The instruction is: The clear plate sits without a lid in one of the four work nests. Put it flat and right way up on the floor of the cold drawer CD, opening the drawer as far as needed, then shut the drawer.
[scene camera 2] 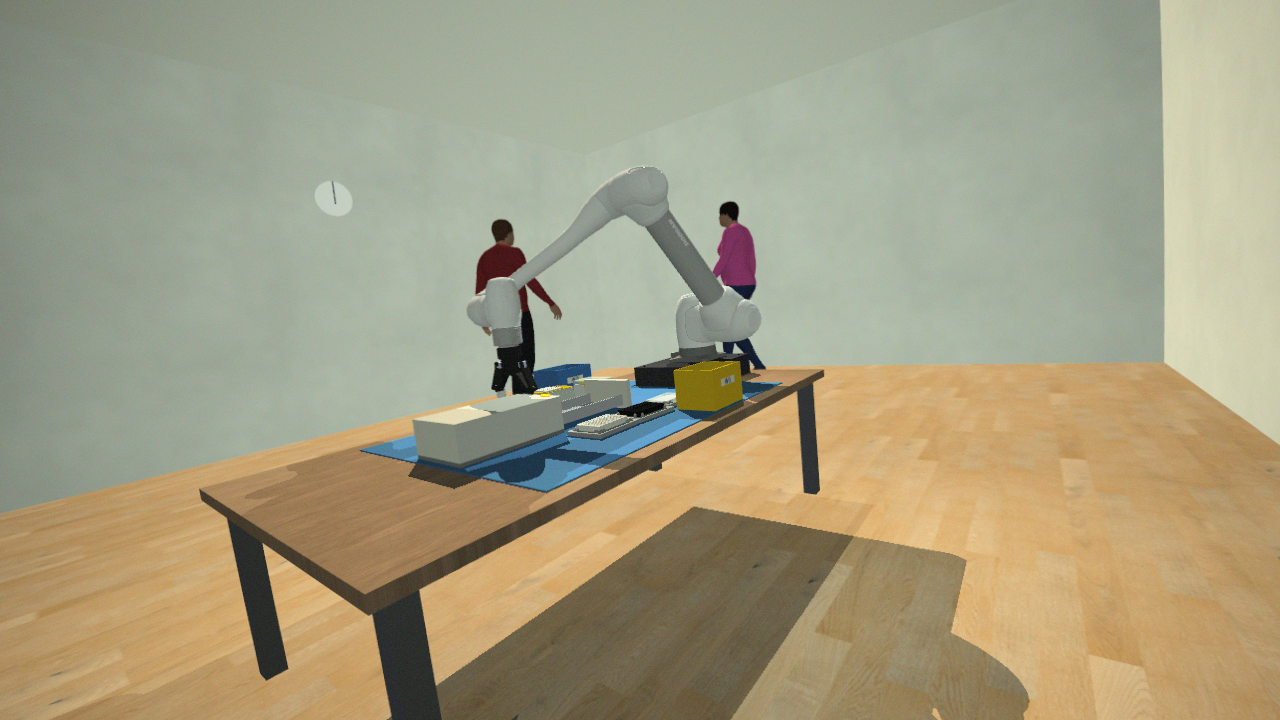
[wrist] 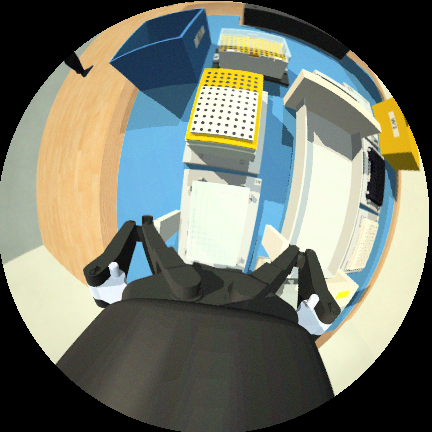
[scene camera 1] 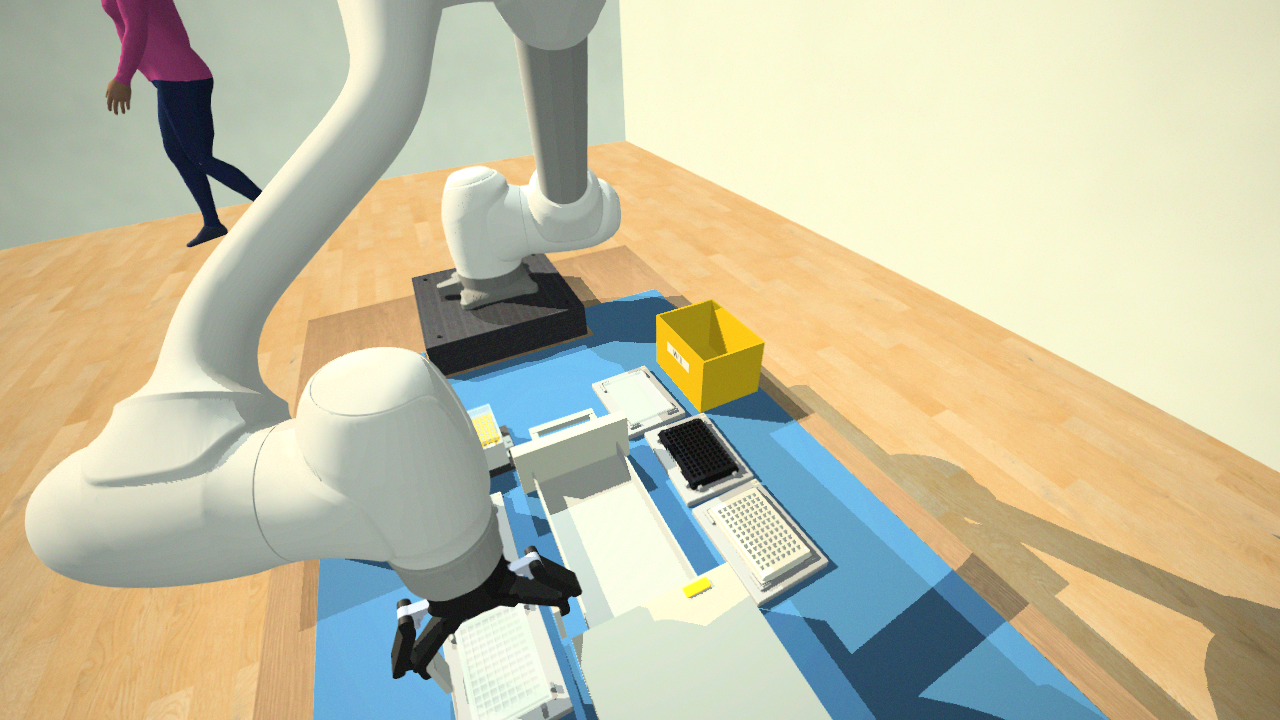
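Pixels of known places: gripper, fingertip midpoint: [wrist: 221, 226] [scene camera 1: 506, 652]; arm's base at its link origin: [scene camera 2: 698, 359] [scene camera 1: 494, 284].
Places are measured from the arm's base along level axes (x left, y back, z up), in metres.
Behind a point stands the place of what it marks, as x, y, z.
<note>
The clear plate [scene camera 1: 503, 662] @(-0.183, -0.826, -0.062) [wrist: 220, 220] @(-0.179, -0.814, -0.054) sits flat, without a lid, in a pale nest, beside the cold drawer CD [scene camera 1: 622, 541] @(0.009, -0.746, -0.060) [wrist: 327, 185] @(-0.001, -0.724, -0.059). The drawer is pulled out of its pale housing [scene camera 1: 698, 662] @(0.005, -0.953, 0.025) [scene camera 2: 492, 425] @(0.089, -1.101, -0.002) [wrist: 345, 283] @(0.057, -0.875, 0.012), and its bare floor shows. My gripper [scene camera 1: 501, 640] @(-0.176, -0.822, -0.050) [scene camera 2: 513, 391] @(-0.176, -0.822, -0.050) [wrist: 221, 226] @(-0.176, -0.822, -0.050) is open and empty, pointing down over the plate. In the wrist view its fingertips stand apart, one on each side of the plate. How far the tips are above the nest is hard to tell. The plate's near end is hidden by the gripper in the wrist view.
A yellow-and-white tip rack [wrist: 227, 112] @(-0.188, -0.678, -0.001) stands in the neighbouring nest, with a clear-covered tip box [wrist: 254, 50] @(-0.160, -0.521, -0.008) and a blue bin [wrist: 160, 50] @(-0.297, -0.560, 0.023) beyond. Across the drawer are a black plate [scene camera 1: 699, 452] @(0.189, -0.660, -0.052) [wrist: 375, 177] @(0.170, -0.657, -0.052), a white plate [scene camera 1: 760, 534] @(0.185, -0.830, -0.051) [wrist: 364, 242] @(0.176, -0.814, -0.053) and a yellow bin [scene camera 1: 729, 367] @(0.312, -0.558, 0.011) [scene camera 2: 708, 386] @(0.372, -0.558, -0.005) [wrist: 396, 135].
</note>
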